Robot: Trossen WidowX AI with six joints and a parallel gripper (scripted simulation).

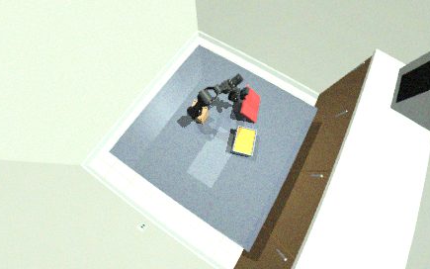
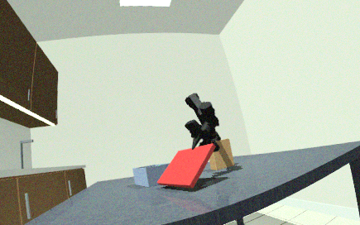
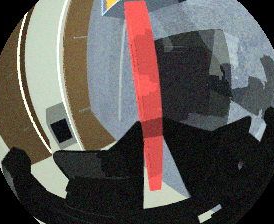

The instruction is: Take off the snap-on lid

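The red lid is 6 cm ahead of my gripper tip, 5 cm below it and 2 cm to the left of it. The rest, counted from my gripper tip: storage box (29 cm to the right, 14 cm ahead, 9 cm below).
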